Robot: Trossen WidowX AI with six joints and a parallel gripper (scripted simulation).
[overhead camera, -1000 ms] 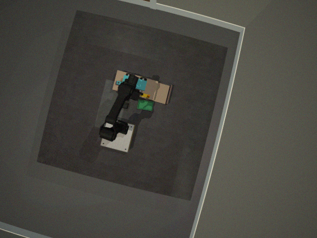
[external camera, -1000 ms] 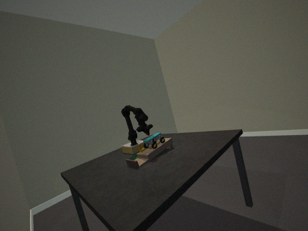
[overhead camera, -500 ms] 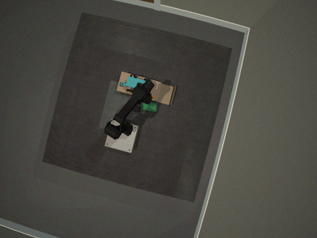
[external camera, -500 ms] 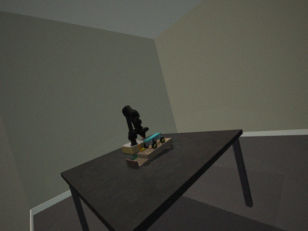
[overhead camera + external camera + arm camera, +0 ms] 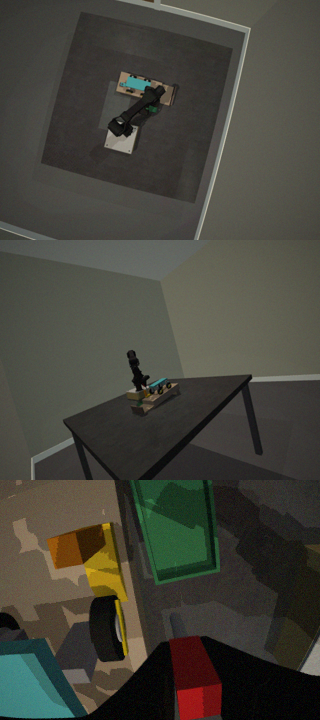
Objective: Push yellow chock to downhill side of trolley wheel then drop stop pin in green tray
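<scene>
The yellow chock is 6 cm below my gripper tip, 5 cm ahead of it and 2 cm to the right of it. From my gripper tip the other things lie so: red-headed stop pin right at my gripper tip; then teal trolley 10 cm ahead, 8 cm to the left, 3 cm below; then raised end wall 19 cm to the right, 12 cm ahead, 11 cm below.
</scene>
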